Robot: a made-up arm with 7 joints. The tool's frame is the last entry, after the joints.
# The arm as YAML. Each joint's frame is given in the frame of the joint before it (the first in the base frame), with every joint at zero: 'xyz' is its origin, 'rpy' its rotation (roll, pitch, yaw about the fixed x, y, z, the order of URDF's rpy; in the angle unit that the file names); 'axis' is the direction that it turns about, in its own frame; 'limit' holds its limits. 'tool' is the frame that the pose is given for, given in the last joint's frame.
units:
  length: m
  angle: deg
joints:
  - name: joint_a
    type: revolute
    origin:
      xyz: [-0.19, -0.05, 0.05]
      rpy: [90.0, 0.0, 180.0]
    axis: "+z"
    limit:
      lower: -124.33
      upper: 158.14
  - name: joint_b
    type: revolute
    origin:
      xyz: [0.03, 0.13, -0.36]
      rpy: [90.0, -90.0, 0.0]
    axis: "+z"
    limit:
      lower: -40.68
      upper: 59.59
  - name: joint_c
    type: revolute
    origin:
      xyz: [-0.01, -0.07, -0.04]
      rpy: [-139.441, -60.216, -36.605]
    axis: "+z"
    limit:
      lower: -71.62
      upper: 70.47
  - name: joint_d
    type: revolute
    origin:
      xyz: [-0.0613, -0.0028, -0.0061]
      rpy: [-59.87, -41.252, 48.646]
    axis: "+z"
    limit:
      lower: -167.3
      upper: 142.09
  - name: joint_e
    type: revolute
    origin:
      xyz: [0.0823, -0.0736, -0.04]
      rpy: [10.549, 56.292, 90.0]
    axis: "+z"
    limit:
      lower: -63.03
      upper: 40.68
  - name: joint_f
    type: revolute
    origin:
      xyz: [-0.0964, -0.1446, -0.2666]
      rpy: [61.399, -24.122, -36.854]
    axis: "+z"
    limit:
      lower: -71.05
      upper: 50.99
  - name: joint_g
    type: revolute
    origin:
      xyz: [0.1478, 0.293, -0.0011]
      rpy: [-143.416, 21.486, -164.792]
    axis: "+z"
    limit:
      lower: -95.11
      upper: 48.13
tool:
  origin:
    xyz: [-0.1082, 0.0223, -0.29]
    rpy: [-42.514, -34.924, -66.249]
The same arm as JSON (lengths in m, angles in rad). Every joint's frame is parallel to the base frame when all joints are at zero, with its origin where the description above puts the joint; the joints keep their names.
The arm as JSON. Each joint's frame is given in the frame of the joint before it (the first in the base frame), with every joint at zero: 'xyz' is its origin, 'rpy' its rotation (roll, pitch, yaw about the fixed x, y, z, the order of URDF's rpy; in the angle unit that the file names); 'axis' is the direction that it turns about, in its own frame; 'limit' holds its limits. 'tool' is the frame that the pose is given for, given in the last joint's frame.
{
  "units": {
    "length": "m",
    "angle": "rad"
  },
  "joints": [
    {
      "name": "joint_a",
      "type": "revolute",
      "origin": {
        "xyz": [
          -0.19,
          -0.05,
          0.05
        ],
        "rpy": [
          0.0,
          0.0,
          0.0
        ]
      },
      "axis": [
        0.0,
        1.0,
        0.0
      ],
      "limit": {
        "lower": -2.17,
        "upper": 2.7601
      }
    },
    {
      "name": "joint_b",
      "type": "revolute",
      "origin": {
        "xyz": [
          -0.03,
          -0.36,
          0.13
        ],
        "rpy": [
          0.0,
          0.0,
          0.0
        ]
      },
      "axis": [
        0.0,
        0.0,
        -1.0
      ],
      "limit": {
        "lower": -0.71,
        "upper": 1.04
      }
    },
    {
      "name": "joint_c",
      "type": "revolute",
      "origin": {
        "xyz": [
          -0.07,
          -0.01,
          0.04
        ],
        "rpy": [
          0.0,
          0.0,
          0.0
        ]
      },
      "axis": [
        0.128794,
        0.917058,
        0.377383
      ],
      "limit": {
        "lower": -1.25,
        "upper": 1.2299
      }
    },
    {
      "name": "joint_d",
      "type": "revolute",
      "origin": {
        "xyz": [
          0.02,
          -0.03,
          0.05
        ],
        "rpy": [
          0.0,
          0.0,
          0.0
        ]
      },
      "axis": [
        0.0,
        0.0,
        1.0
      ],
      "limit": {
        "lower": -2.9199,
        "upper": 2.4799
      }
    },
    {
      "name": "joint_e",
      "type": "revolute",
      "origin": {
        "xyz": [
          0.01,
          0.11,
          -0.04
        ],
        "rpy": [
          0.0,
          0.0,
          0.0
        ]
      },
      "axis": [
        -0.76568,
        -0.340691,
        0.545586
      ],
      "limit": {
        "lower": -1.1001,
        "upper": 0.71
      }
    },
    {
      "name": "joint_f",
      "type": "revolute",
      "origin": {
        "xyz": [
          0.18,
          0.25,
          -0.0799
        ],
        "rpy": [
          0.0,
          0.0,
          0.0
        ]
      },
      "axis": [
        -0.301695,
        0.592191,
        0.747188
      ],
      "limit": {
        "lower": -1.2401,
        "upper": 0.8899
      }
    },
    {
      "name": "joint_g",
      "type": "revolute",
      "origin": {
        "xyz": [
          -0.23,
          -0.22,
          0.08
        ],
        "rpy": [
          0.0,
          0.0,
          0.0
        ]
      },
      "axis": [
        0.0,
        0.0,
        -1.0
      ],
      "limit": {
        "lower": -1.66,
        "upper": 0.84
      }
    }
  ],
  "tool": {
    "origin": {
      "xyz": [
        -0.11,
        -0.01,
        0.29
      ],
      "rpy": [
        2.3996,
        0.6095,
        1.0438
      ]
    }
  }
}

